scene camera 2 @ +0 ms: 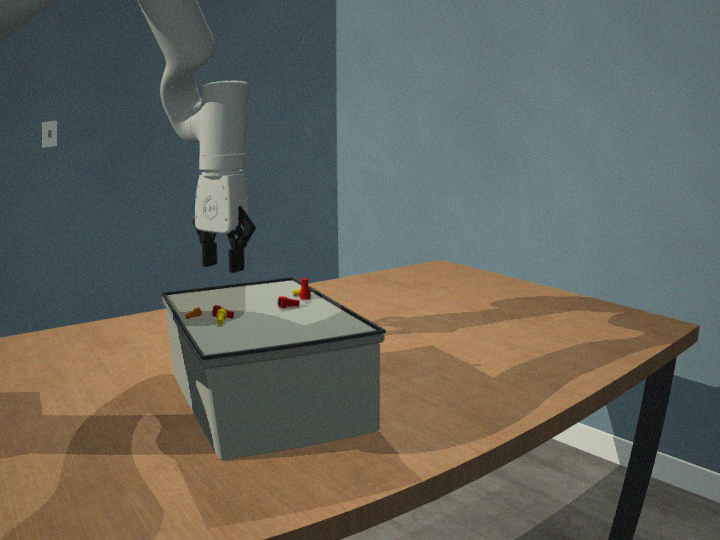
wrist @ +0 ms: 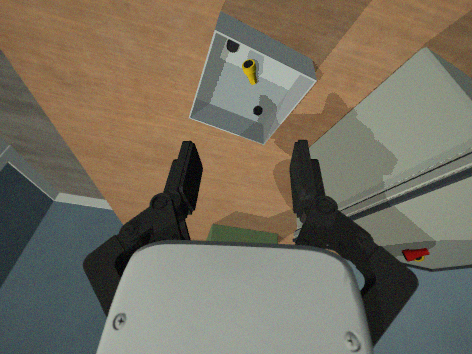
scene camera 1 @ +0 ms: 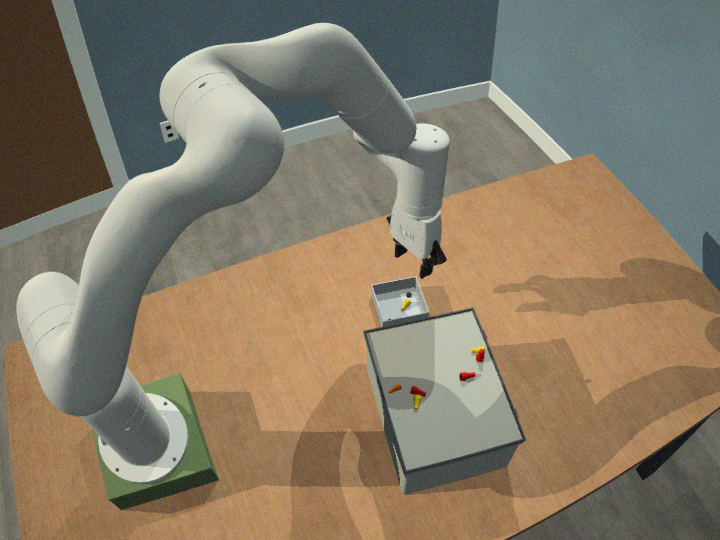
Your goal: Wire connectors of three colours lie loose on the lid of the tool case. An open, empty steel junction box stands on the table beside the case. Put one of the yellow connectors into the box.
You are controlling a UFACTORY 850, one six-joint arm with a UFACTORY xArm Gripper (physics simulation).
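Note:
A yellow connector (scene camera 1: 405, 304) (wrist: 250, 71) lies inside the steel junction box (scene camera 1: 395, 285) (wrist: 270, 48), on its floor; scene camera 2 does not show the box. My gripper (scene camera 1: 413, 259) (scene camera 2: 222, 262) (wrist: 244, 154) is open and empty, above the box's level and a little to its back side. On the case lid (scene camera 1: 453, 430) (scene camera 2: 279, 337), one yellow connector (scene camera 1: 417, 402) (scene camera 2: 221, 316) lies against a red one (scene camera 1: 416, 390) (scene camera 2: 215, 309). Another yellow connector (scene camera 1: 476, 349) (scene camera 2: 297, 292) lies by an upright red one (scene camera 1: 480, 355) (scene camera 2: 305, 289), partly hidden in scene camera 2.
An orange connector (scene camera 1: 394, 388) (scene camera 2: 193, 312) and a further red connector (scene camera 1: 467, 376) (scene camera 2: 289, 302) lie on the lid. The tall tool case (scene camera 1: 459, 471) (scene camera 2: 296, 401) stands close beside the box. The arm's green base block (scene camera 1: 200, 435) (wrist: 242, 235) is at the table's other end.

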